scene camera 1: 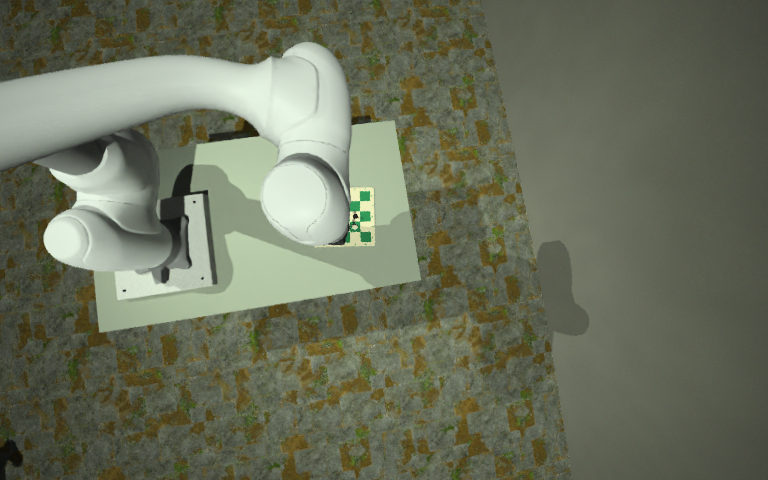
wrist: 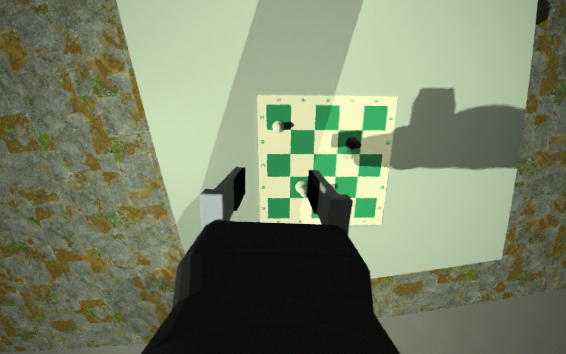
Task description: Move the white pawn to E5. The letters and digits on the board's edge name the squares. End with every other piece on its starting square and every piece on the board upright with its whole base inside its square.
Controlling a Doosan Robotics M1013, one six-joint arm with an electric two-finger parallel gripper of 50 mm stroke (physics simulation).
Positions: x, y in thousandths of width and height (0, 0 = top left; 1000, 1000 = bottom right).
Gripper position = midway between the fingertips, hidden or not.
Observation:
I see my gripper (wrist: 489, 513) and a chessboard (scene camera 1: 472, 414).
The chessboard shows as well in the wrist view (wrist: 559, 363).

